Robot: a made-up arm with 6 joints. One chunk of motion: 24 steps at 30 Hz.
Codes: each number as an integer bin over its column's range. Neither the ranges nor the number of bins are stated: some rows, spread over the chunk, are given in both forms.
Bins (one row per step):
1: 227 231 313 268 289 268
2: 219 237 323 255 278 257
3: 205 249 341 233 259 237
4: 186 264 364 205 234 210
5: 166 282 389 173 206 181
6: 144 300 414 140 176 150
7: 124 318 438 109 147 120
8: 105 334 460 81 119 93
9: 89 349 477 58 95 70
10: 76 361 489 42 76 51
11: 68 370 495 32 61 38
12: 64 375 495 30 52 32
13: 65 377 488 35 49 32
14: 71 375 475 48 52 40
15: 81 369 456 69 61 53
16: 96 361 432 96 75 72
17: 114 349 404 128 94 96
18: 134 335 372 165 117 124
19: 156 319 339 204 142 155
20: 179 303 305 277 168 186
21: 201 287 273 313 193 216
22: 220 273 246 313 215 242
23: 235 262 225 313 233 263
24: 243 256 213 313 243 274
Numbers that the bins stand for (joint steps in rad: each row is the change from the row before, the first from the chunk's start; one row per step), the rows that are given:
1: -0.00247 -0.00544 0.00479 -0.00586 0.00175 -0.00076
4: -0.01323 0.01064 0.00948 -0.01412 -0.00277 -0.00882
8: -0.03447 0.04475 0.01831 -0.03038 -0.01222 -0.02508
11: -0.04417 0.06229 0.02153 -0.03680 -0.01699 -0.03272
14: -0.04338 0.06473 0.01969 -0.03471 -0.01773 -0.03244
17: -0.03211 0.05206 0.01316 -0.02422 -0.01427 -0.02466
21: -0.00929 0.02185 0.00111 0.00004 -0.00614 -0.00799
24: 0.00172 0.00674 -0.00441 0.00004 -0.00203 0.00007
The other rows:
2: -0.00457 -0.00251 0.00571 -0.00757 0.00085 -0.00229
3: -0.00824 0.00333 0.00736 -0.01045 -0.00071 -0.00507
5: -0.01847 0.01941 0.01178 -0.01832 -0.00507 -0.01285
6: -0.02424 0.02818 0.01408 -0.02264 -0.00753 -0.01716
7: -0.02948 0.03695 0.01629 -0.02671 -0.00992 -0.02133
9: -0.03866 0.05206 0.01987 -0.03340 -0.01419 -0.02827
10: -0.04207 0.05791 0.02098 -0.03549 -0.01575 -0.03091
12: -0.04522 0.06473 0.02153 -0.03707 -0.01773 -0.03355
13: -0.04495 0.06570 0.02088 -0.03641 -0.01797 -0.03355
15: -0.04076 0.06181 0.01794 -0.03195 -0.01699 -0.03064
16: -0.03683 0.05791 0.01573 -0.02841 -0.01584 -0.02800
18: -0.02686 0.04524 0.01022 -0.01937 -0.01238 -0.02077
19: -0.02109 0.03744 0.00718 -0.01425 -0.01033 -0.01646
20: -0.01506 0.02965 0.00405 -0.00468 -0.00819 -0.01216
22: -0.00431 0.01503 -0.00137 0.00004 -0.00433 -0.00438
23: -0.00038 0.00967 -0.00331 0.00004 -0.00285 -0.00146

